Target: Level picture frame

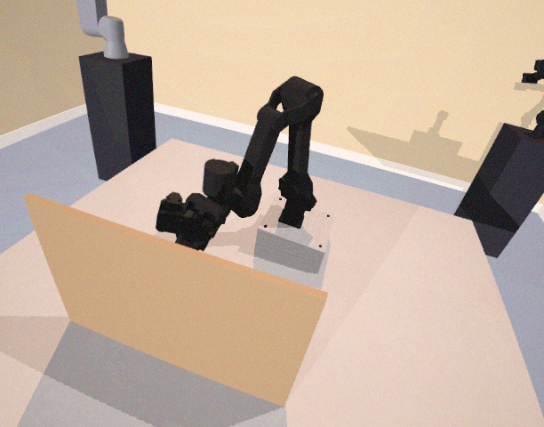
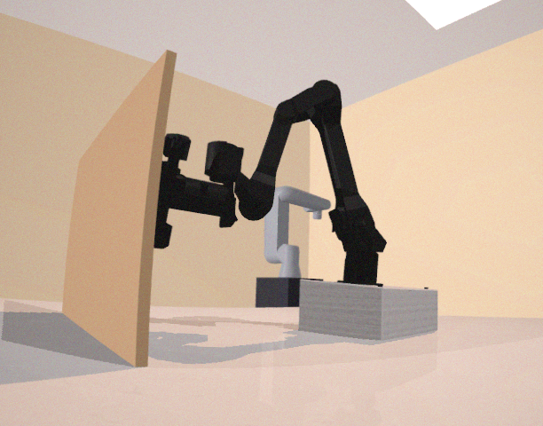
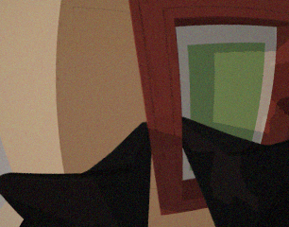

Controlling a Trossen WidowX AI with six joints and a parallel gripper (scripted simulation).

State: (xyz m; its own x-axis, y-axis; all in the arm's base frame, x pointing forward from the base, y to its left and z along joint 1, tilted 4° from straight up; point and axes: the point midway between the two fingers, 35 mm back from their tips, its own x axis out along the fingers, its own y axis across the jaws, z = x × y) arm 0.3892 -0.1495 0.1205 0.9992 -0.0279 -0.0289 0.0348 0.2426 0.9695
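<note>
The picture frame is 10 mm ahead of my gripper tip, 10 mm to the right of it and 50 mm below it. Also, from my gripper tip: tan wall board (20 mm ahead, 10 mm to the left, 70 mm below).
</note>
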